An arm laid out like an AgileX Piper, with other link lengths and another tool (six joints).
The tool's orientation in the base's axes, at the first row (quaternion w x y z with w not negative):
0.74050 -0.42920 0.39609 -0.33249
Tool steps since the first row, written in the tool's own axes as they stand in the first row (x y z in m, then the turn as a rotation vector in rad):
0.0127 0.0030 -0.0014 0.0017 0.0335 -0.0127
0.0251 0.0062 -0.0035 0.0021 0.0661 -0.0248
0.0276 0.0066 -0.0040 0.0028 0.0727 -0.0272
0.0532 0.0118 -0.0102 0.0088 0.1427 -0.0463
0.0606 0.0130 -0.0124 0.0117 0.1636 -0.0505
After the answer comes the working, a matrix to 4 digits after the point.
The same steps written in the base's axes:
0.0051 -0.0099 -0.0070 -0.0052 0.0076 -0.0347
0.0096 -0.0197 -0.0142 -0.0106 0.0162 -0.0679
0.0104 -0.0218 -0.0155 -0.0113 0.0174 -0.0748
0.0176 -0.0432 -0.0299 -0.0145 0.0340 -0.1457
0.0194 -0.0497 -0.0339 -0.0137 0.0386 -0.1667

The tool's axes in the first row as the columns of a matrix, in the base's axes (rounded; the answer above uses it unrounded):
0.4651 0.1524 0.8720
-0.8324 0.4105 0.3723
-0.3012 -0.8990 0.3178

